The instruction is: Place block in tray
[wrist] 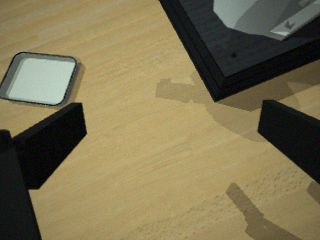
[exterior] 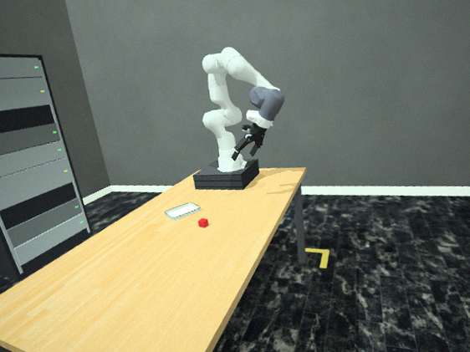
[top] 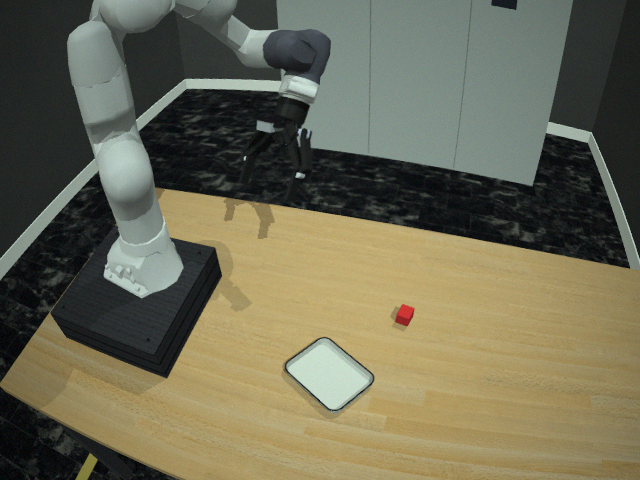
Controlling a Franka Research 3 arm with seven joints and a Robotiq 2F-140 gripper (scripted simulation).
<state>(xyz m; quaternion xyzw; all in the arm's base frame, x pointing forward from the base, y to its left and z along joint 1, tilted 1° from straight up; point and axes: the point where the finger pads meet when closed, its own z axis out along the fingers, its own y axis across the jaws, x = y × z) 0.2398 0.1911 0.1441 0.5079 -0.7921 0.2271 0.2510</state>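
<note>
My hand is 36 cm short of the red block, 23 cm above it and 11 cm to the left of it. From my hand the other things lie so: white tray: 30 cm to the right, 23 cm below, 22 cm ahead.
</note>
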